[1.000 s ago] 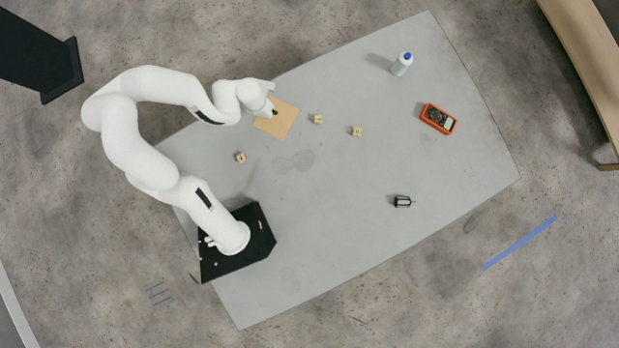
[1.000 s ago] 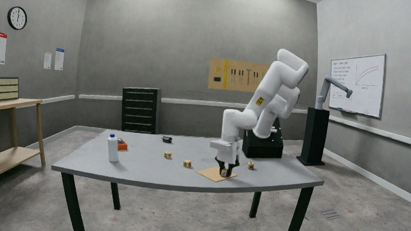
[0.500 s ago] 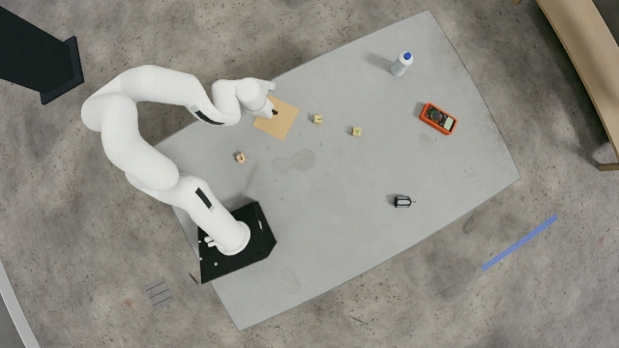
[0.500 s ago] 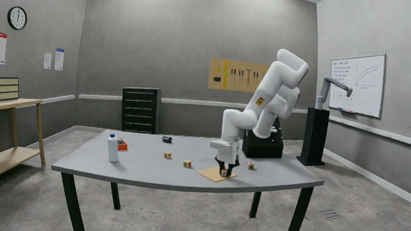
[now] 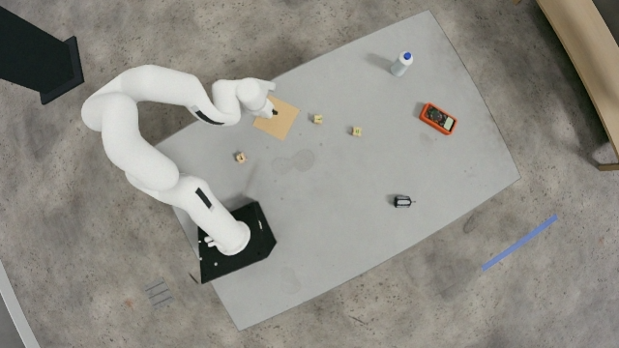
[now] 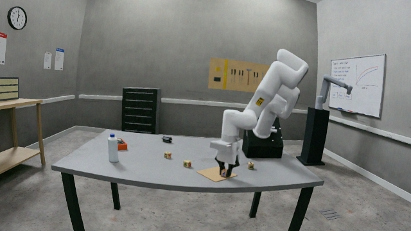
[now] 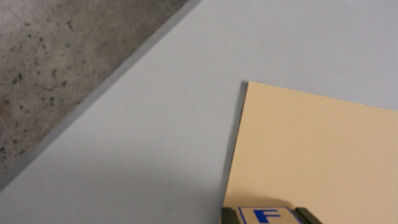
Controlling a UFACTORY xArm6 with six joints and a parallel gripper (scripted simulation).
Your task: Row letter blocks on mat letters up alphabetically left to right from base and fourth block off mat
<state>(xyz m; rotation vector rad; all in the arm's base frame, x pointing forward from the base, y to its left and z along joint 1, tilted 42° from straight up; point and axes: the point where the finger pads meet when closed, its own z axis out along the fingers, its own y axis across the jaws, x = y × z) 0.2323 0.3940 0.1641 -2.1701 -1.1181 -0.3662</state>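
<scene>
The tan mat lies 4 cm ahead of my hand, 3 cm to the right of it and 3 cm below it. Also, from my hand: white bottle 58 cm ahead, 4 cm above, 1 cm to the right; then orange multimeter 65 cm ahead, 27 cm to the right, 1 cm below; then small black object 52 cm to the right, 39 cm ahead, 1 cm below.
</scene>
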